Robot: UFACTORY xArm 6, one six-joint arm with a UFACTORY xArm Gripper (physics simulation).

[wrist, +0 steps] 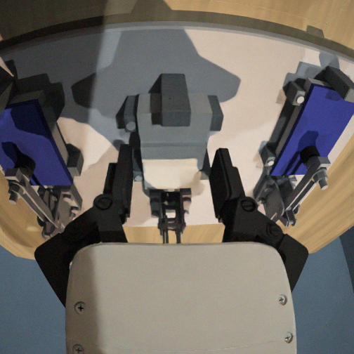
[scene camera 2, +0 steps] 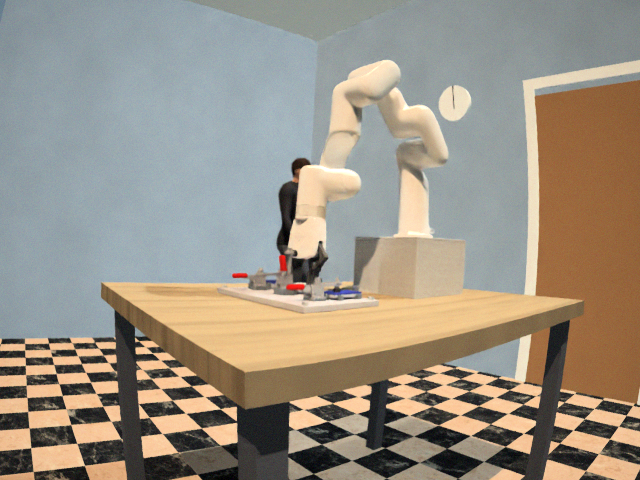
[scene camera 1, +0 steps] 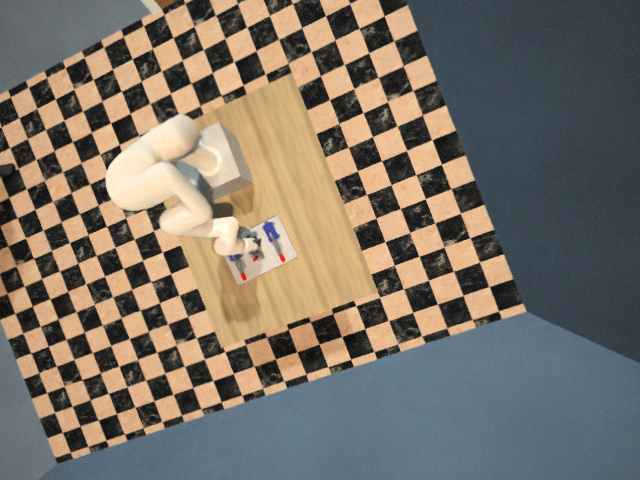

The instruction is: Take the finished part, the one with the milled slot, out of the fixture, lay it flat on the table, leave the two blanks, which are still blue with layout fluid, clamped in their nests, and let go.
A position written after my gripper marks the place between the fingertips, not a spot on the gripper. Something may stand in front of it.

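Scene camera 2 gives me my gripper [scene camera 2: 303,286]. In the wrist view I find a finished part [wrist: 172,156], together with a fixture plate [wrist: 94,68] and a dark end stop [wrist: 175,110]. My gripper is visible there as well, in the wrist view [wrist: 172,160].
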